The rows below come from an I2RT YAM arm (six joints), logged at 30 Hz.
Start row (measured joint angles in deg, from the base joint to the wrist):
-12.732 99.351 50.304 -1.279 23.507 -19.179
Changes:
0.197 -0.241 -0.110 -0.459 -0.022 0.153
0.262 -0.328 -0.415 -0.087 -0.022 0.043
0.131 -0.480 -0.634 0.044 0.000 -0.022
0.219 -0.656 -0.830 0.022 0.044 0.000
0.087 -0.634 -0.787 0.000 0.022 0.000
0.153 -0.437 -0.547 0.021 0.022 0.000
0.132 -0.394 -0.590 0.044 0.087 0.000
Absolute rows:
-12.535 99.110 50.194 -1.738 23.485 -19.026
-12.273 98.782 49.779 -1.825 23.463 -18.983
-12.142 98.302 49.145 -1.781 23.463 -19.005
-11.923 97.646 48.315 -1.759 23.507 -19.005
-11.836 97.012 47.528 -1.759 23.529 -19.005
-11.683 96.575 46.981 -1.738 23.551 -19.005
-11.551 96.181 46.391 -1.694 23.638 -19.005

